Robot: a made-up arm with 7 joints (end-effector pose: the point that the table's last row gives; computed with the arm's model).
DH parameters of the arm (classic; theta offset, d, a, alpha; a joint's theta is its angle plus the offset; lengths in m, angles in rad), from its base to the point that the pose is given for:
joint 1: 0 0.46 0 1.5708
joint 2: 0 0.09 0 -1.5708
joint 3: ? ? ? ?
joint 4: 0 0.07 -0.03 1.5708
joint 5: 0 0.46 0 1.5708
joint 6: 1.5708 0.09 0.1 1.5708
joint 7: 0 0.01 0 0
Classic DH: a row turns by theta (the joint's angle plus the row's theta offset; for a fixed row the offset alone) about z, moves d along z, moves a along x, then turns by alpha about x.
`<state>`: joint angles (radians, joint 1 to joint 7).
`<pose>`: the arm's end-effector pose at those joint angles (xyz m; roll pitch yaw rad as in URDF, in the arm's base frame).
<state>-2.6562 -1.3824 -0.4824 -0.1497 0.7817 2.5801 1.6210</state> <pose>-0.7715 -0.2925 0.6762 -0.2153 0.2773 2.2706</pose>
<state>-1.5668 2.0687 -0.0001 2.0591 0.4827 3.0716 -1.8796</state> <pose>-0.1093 0.4288 0.6140 -1.5064 -0.3038 0.4672</pose>
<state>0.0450 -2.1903 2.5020 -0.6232 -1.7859 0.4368 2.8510</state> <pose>0.5740 -0.3973 -0.2351 2.8608 -0.5321 2.7124</pose>
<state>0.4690 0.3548 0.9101 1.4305 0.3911 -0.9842 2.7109</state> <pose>-0.0362 0.3677 0.9952 2.7547 -0.5220 -1.0928</pose>
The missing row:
joint 3: 0 0.47 0.02 -1.5708
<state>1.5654 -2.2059 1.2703 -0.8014 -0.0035 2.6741 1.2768</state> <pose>0.3934 0.5805 0.1204 -1.0188 0.6358 -1.3318</pose>
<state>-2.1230 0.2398 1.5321 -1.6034 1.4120 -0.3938 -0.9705</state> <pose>-0.3971 0.5299 0.9344 1.6869 1.0365 2.2621</pose>
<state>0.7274 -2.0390 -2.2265 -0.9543 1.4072 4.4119 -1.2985</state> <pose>0.3901 0.4049 -0.1456 -0.4556 0.1865 -2.5311</pose>
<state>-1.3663 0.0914 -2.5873 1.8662 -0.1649 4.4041 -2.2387</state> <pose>-0.3499 0.3271 0.7289 -0.8185 -0.4061 -2.7641</pose>
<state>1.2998 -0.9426 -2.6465 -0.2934 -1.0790 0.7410 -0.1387</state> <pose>0.2806 0.8850 0.7950 -0.6482 0.1567 0.8967</pose>
